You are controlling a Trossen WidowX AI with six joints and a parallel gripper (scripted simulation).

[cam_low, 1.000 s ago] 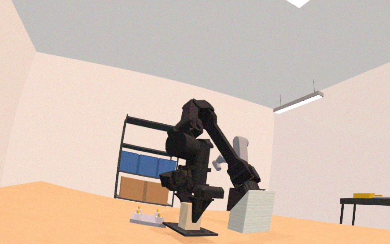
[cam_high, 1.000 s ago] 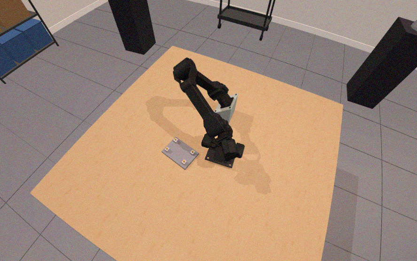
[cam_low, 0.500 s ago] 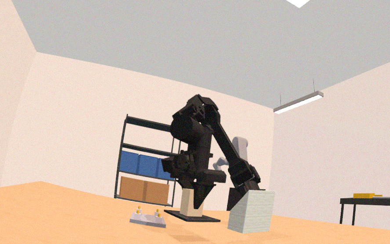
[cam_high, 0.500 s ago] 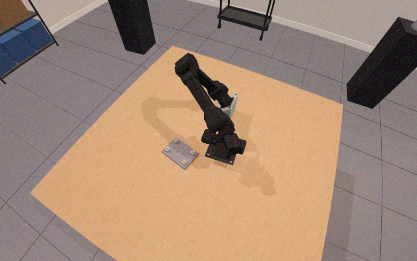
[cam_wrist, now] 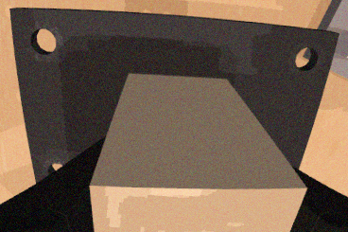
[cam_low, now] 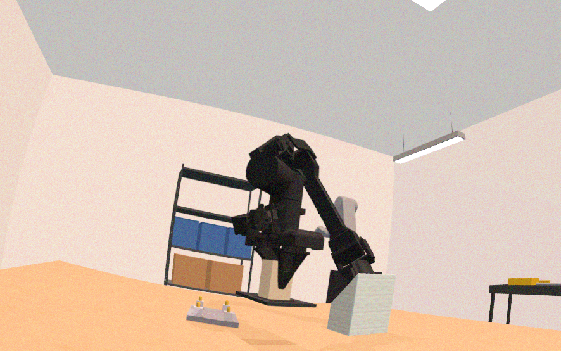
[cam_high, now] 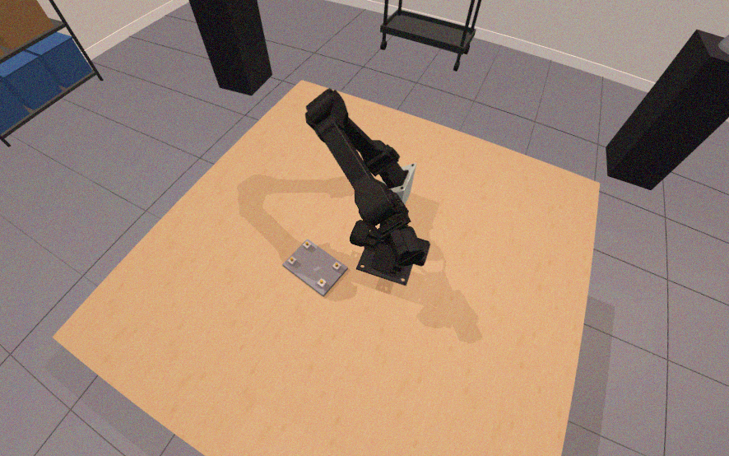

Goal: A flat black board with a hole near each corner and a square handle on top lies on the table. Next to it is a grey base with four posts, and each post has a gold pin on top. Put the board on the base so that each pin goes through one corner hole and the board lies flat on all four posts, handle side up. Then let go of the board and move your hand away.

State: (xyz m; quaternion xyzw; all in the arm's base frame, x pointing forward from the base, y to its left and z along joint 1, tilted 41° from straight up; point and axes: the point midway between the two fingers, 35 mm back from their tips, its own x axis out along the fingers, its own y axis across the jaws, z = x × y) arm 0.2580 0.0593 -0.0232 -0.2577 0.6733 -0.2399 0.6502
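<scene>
The grey base is 19 cm to the right of my gripper tip, 10 cm below it and 5 cm ahead of it. From my gripper tip the other things lie so: black board right at my gripper tip.
</scene>
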